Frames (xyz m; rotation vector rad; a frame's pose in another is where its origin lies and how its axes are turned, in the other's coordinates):
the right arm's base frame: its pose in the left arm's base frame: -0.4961 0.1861 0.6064 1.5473 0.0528 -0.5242
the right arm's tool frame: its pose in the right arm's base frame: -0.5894 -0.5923 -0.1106 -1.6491 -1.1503 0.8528
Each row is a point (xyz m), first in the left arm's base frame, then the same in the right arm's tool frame.
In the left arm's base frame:
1: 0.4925 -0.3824 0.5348
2: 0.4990 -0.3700 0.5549
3: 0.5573 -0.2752 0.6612
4: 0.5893 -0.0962 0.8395
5: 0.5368 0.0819 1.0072
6: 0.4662 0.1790 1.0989
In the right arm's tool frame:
1: 1.3831 0.0413 -1.3388
2: 1.4011 0.0491 -1.3242
3: 1.5080 0.1259 -1.2446
4: 1.6435 0.2385 -1.0606
5: 1.7177 0.3112 -0.8330
6: 1.7320 0.3299 -0.6838

